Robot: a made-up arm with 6 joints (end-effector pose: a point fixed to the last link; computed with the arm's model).
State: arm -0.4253 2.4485 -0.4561 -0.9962 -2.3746 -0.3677
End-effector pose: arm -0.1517 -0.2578 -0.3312 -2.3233 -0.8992 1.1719
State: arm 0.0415 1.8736 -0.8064 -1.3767 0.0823 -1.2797
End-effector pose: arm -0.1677 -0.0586 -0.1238 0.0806 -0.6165 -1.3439
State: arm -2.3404 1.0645 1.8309 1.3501 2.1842 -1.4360
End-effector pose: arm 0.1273 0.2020 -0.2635 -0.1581 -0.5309 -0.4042
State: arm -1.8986 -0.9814 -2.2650 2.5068 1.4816 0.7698
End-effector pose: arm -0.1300 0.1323 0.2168 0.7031 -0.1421 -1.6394
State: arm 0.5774 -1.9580 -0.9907 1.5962 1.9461 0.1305
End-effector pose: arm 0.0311 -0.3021 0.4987 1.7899 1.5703 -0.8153
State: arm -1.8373 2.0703 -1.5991 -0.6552 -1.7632 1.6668
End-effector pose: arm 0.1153 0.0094 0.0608 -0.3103 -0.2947 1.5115
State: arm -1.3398 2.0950 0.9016 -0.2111 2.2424 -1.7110
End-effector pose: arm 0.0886 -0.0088 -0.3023 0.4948 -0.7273 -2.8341
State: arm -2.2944 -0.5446 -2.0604 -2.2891 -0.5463 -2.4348
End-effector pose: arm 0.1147 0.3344 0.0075 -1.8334 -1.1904 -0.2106
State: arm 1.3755 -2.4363 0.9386 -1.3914 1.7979 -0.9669
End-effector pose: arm 0.0540 0.0851 0.6227 -1.2100 -2.4078 -1.2940
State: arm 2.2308 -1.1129 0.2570 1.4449 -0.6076 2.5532
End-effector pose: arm 0.4343 -0.0808 0.3827 -2.6127 1.4523 -0.4161
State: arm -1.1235 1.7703 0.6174 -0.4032 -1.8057 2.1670
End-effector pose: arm 0.1404 0.0575 -0.3211 1.7180 1.2338 0.7676
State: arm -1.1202 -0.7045 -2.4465 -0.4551 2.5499 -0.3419
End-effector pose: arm 0.0726 0.0279 0.0146 -1.9584 -1.4880 -1.2220
